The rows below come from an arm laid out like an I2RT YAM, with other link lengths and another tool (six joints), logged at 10 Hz.
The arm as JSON. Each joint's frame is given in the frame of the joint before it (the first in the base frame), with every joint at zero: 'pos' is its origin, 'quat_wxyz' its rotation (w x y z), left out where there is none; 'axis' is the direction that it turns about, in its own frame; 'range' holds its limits. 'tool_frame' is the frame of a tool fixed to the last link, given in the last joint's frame.
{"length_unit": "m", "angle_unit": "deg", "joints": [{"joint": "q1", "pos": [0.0, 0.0, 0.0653], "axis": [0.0, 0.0, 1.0], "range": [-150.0, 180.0]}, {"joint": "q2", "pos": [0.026, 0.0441, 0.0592], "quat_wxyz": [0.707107, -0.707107, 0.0, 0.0], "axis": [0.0, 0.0, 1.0], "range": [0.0, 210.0]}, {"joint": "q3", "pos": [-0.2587, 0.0, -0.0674], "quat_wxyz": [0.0, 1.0, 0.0, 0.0], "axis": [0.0, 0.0, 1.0], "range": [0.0, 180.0]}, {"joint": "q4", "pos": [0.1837, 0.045, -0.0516], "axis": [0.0, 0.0, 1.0], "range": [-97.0, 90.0]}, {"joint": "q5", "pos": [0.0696, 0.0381, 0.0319], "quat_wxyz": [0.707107, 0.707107, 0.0, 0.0], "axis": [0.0, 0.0, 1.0], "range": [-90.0, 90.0]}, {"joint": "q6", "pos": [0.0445, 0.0, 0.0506], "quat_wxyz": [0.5, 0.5, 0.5, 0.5], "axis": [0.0, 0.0, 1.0], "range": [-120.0, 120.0]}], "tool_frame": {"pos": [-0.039, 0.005, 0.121], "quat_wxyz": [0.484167, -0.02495, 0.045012, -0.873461]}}
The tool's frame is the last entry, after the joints.
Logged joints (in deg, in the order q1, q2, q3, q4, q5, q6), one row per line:
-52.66, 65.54, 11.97, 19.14, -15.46, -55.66
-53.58, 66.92, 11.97, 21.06, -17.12, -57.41
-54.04, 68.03, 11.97, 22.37, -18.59, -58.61
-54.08, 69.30, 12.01, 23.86, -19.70, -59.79
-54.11, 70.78, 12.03, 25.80, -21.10, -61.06
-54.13, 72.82, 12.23, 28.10, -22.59, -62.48
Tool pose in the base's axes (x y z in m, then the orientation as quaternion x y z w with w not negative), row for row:
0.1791, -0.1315, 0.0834, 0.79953, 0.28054, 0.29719, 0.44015
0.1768, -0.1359, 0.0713, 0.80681, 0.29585, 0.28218, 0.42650
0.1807, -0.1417, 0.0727, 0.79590, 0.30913, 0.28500, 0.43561
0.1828, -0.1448, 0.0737, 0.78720, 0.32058, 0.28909, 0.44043
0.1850, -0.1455, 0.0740, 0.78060, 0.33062, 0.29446, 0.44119
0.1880, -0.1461, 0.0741, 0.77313, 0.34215, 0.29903, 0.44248
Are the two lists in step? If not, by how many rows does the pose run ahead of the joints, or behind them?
The pose runs 2 rows behind the joints: the pose in row i belongs to the joints in row i - 2.
